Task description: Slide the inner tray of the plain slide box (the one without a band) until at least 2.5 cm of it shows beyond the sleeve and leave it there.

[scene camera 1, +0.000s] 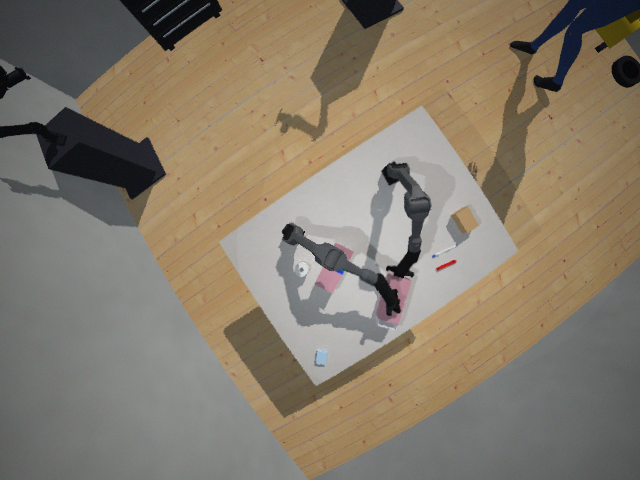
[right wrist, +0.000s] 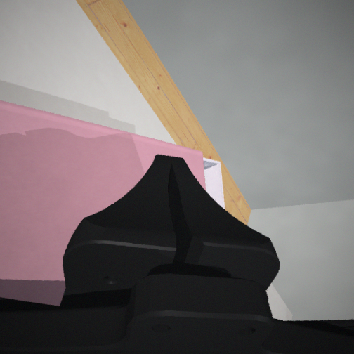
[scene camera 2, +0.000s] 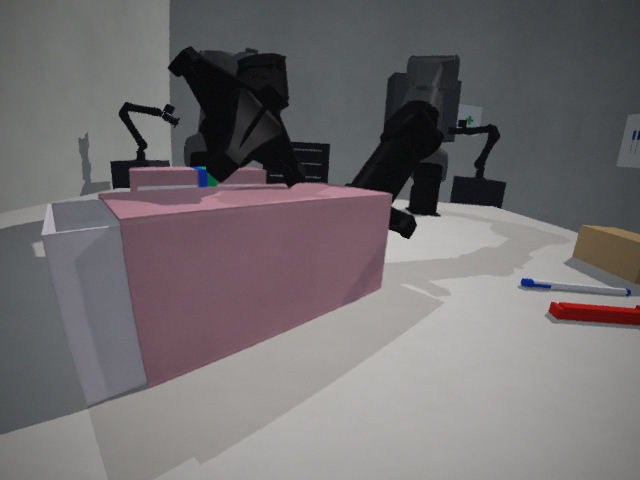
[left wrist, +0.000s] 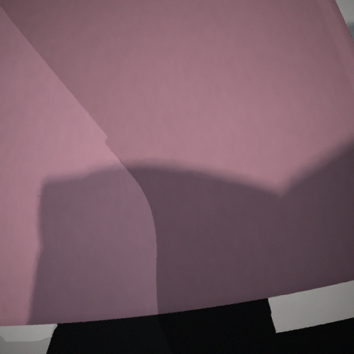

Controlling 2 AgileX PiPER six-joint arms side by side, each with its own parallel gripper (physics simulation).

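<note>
A white-blue pen and a plain pink slide box are visible in the pictures, as is the right gripper. The right wrist view shows the right gripper too.
</note>
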